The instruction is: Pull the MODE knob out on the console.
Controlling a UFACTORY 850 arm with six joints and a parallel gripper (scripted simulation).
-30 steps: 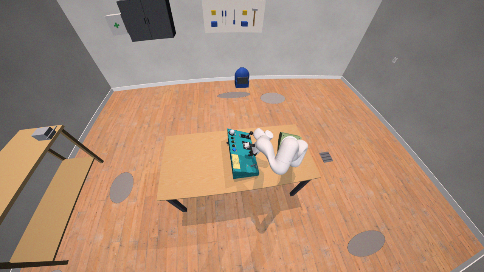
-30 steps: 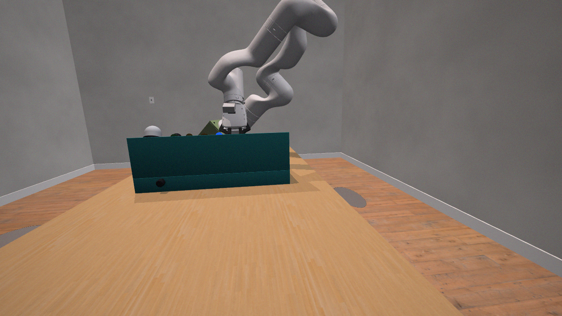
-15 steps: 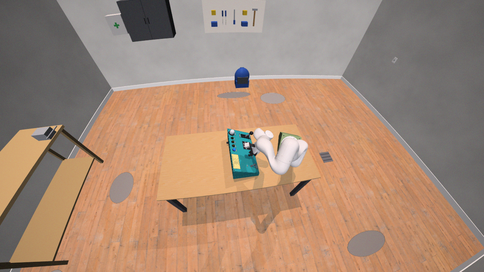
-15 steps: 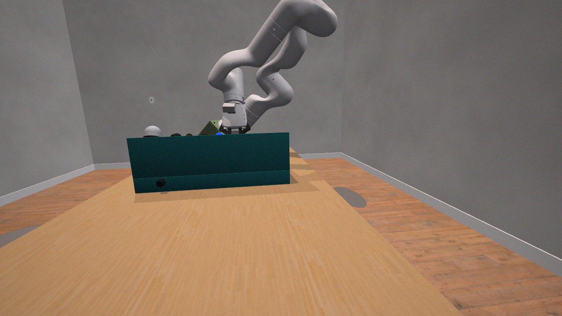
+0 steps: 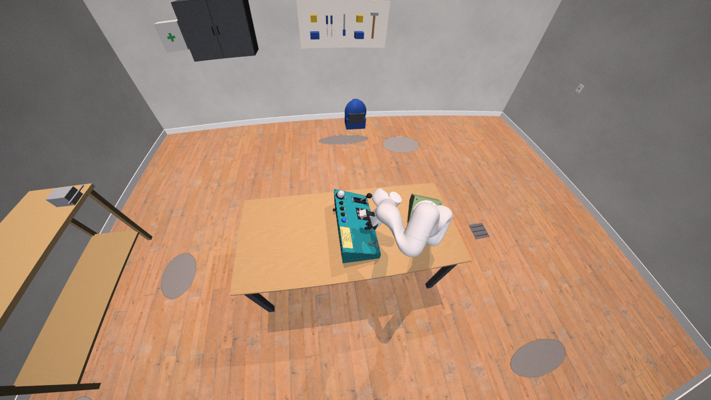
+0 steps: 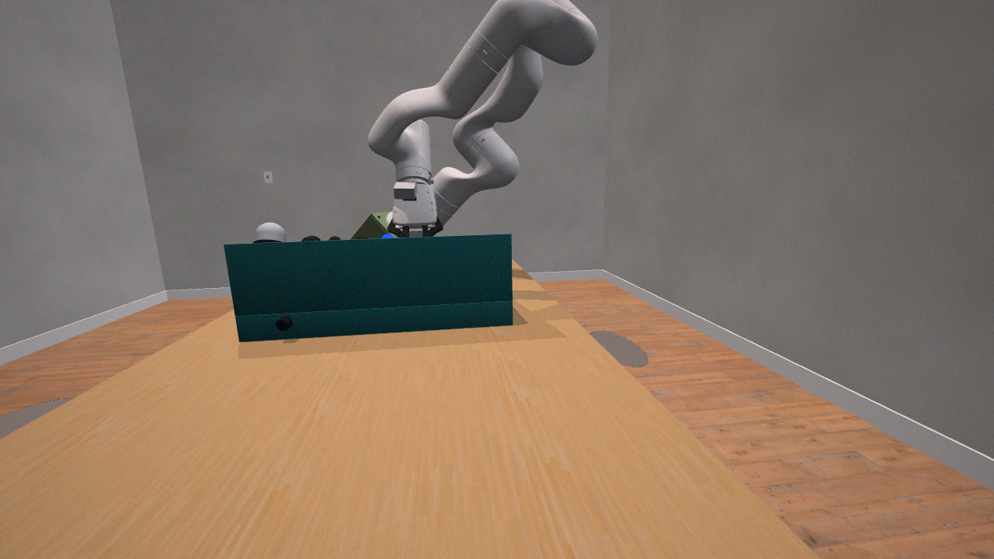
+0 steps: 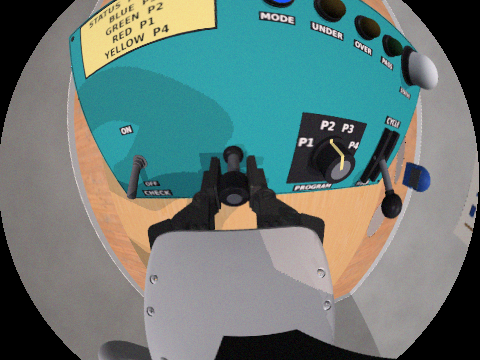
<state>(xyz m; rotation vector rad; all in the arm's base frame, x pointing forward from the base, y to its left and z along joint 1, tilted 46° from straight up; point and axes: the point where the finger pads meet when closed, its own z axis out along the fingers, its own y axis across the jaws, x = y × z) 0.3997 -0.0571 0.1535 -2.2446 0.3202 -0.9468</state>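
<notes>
My gripper is now right at the black mode knob. Round my hand: program rotary selector 20 mm ahead, 110 mm to the right, 20 mm below; teal console 40 mm ahead, 60 mm to the right, 40 mm below; check toggle 120 mm to the left, 20 mm below.
</notes>
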